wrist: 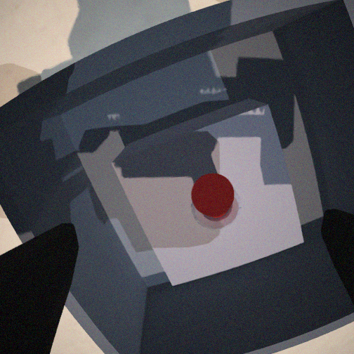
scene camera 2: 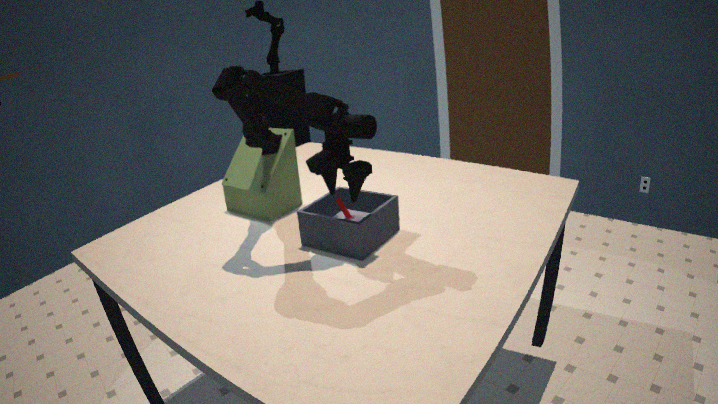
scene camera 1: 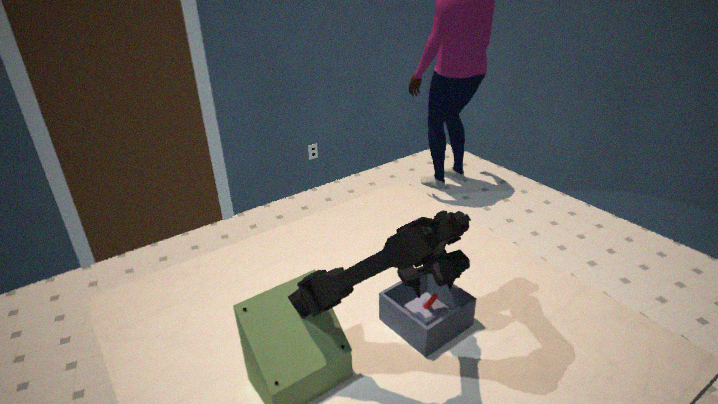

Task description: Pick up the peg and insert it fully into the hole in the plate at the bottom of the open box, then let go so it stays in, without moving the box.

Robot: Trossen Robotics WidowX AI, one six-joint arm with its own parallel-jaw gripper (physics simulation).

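Places are measured from the arm's base along level axes (x ahead, y left, z up), in millimetres.
Pixels of known places: gripper, fingertip midpoint: (scene camera 2: 343,197) (scene camera 1: 434,292); arm's base at its link origin: (scene camera 2: 272,144) (scene camera 1: 305,300).
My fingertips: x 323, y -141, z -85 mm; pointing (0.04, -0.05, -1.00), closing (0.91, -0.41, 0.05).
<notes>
For each thing: its top centre in the pictures, then the offset to it from my fingertips. Level surfaces: height alone.
- red peg at its top centre: (scene camera 2: 343,196) (scene camera 1: 431,291) 4 mm back, 8 mm left, 2 mm up
- open dark grey box at its top centre: (scene camera 2: 348,203) (scene camera 1: 427,295) 1 mm back, 23 mm left, 24 mm down
- pale plate at its top centre: (scene camera 2: 349,216) (scene camera 1: 426,305) 1 mm back, 23 mm left, 62 mm down
- table at its surface level: 123 mm down
The red peg (scene camera 1: 430,301) (scene camera 2: 343,208) (wrist: 212,195) leans at a tilt inside the open dark grey box (scene camera 1: 401,316) (scene camera 2: 326,233) (wrist: 200,320). Its lower end is at the hole in the pale plate (scene camera 1: 414,305) (scene camera 2: 362,215) (wrist: 265,220) on the box bottom. In the wrist view I look almost straight onto its round top end, with part of the hole's rim (wrist: 233,211) showing below it; how deep it sits is hidden. My gripper (scene camera 1: 434,291) (scene camera 2: 343,197) (wrist: 203,231) is open and empty, its fingertips above the peg near the height of the box rim, one on either side.
The box walls surround the peg and plate closely. A green sloped block (scene camera 1: 286,346) (scene camera 2: 263,198) stands beside the box, under my arm. The table (scene camera 2: 225,321) carries both. A person (scene camera 1: 459,45) stands by the far wall.
</notes>
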